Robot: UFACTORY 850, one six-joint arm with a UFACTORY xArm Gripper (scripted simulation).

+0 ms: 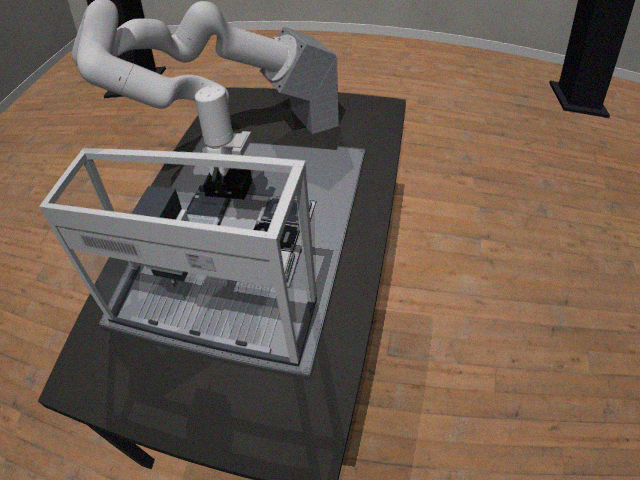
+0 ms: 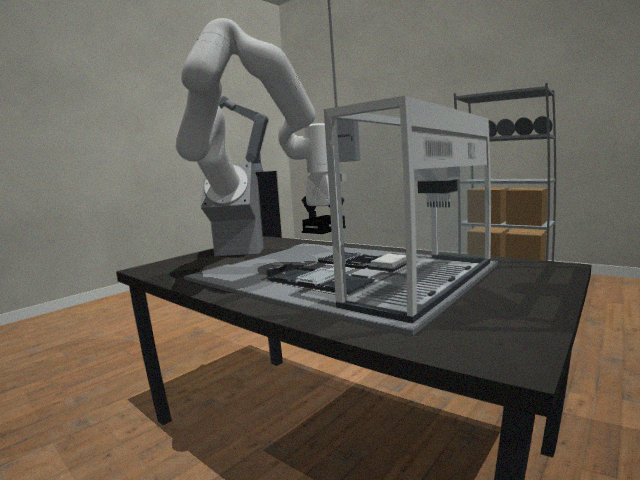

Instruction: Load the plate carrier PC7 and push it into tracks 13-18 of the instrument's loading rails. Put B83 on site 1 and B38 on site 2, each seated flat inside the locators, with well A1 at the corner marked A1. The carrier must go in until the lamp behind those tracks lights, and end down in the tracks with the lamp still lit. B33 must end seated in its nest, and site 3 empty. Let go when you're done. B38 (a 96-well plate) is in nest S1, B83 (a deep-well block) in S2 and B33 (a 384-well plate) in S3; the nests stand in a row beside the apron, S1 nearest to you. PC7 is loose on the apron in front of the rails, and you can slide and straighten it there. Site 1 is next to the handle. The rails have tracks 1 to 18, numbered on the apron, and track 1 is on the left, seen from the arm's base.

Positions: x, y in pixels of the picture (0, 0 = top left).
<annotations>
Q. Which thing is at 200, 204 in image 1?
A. A dark plate carrier PC7.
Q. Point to a dark plate carrier PC7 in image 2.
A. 286, 274
</annotations>
